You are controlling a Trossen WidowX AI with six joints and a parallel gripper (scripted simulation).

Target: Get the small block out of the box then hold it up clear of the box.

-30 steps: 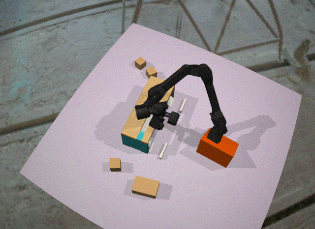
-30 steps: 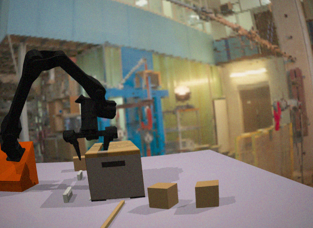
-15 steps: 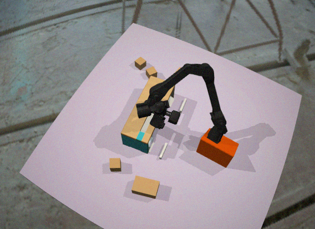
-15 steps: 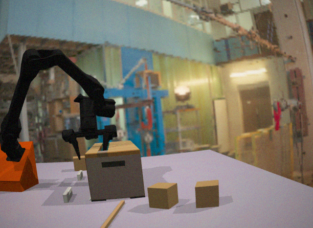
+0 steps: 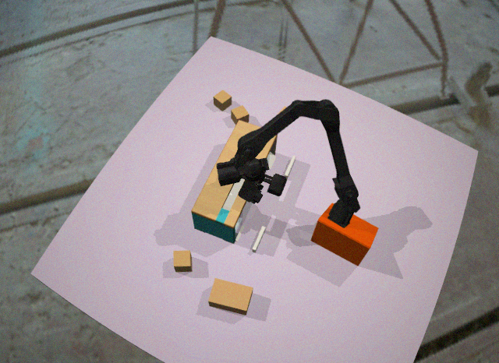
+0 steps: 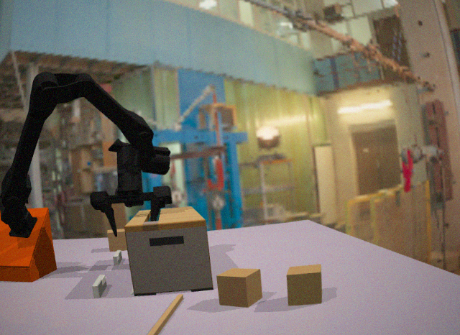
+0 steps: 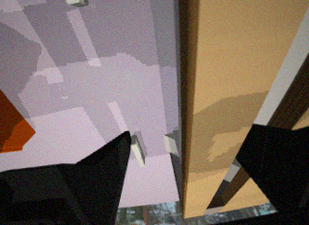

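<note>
My gripper tip is now 30 mm short of the long box, 10 mm to the right of it and 30 mm above it. Round my gripper tip: purple block 60 mm ahead, 10 mm to the right; thin tan stick 140 mm ahead, 290 mm to the right, 90 mm below; tan cube 30 mm ahead, 350 mm to the left, 60 mm below.
</note>
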